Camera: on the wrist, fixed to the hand. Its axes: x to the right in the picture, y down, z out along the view.
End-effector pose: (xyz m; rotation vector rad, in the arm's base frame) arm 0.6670 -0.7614 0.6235 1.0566 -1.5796 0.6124
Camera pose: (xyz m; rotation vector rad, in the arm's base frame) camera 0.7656 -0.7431 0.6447 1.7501 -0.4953 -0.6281
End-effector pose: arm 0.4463 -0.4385 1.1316 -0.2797 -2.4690 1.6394
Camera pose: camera 0.4458 -0.4016 1.2273 1.3334 -1.7844 0.6852
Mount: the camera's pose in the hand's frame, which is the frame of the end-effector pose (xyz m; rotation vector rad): 0.0127 -0.0743 -0.0695 -0.1832 -0.1012 -1.5398
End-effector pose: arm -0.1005 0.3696 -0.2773 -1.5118 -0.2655 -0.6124
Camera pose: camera -0.1437 0.3031 -0.2123 -1.2804 -1.5386 -1.7695
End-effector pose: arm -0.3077 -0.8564 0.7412 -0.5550 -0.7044 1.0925
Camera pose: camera -0.2076 -0.8762 0.7512 0.0065 -1.0178 -0.3902
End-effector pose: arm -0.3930 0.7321 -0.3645 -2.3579 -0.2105 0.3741
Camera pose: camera -0.3616 0.7443 -0.2677 -1.6616 -1.9392 -0.3057
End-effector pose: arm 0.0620 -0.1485 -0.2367 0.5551 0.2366 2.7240
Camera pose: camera 0.0454 -0.0815 -0.3125 0.2372 0.2310 1.1997
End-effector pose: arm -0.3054 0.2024 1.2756 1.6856 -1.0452 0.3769
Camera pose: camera -0.2228 0.2622 1.2654 1.8439 0.3373 -0.7782
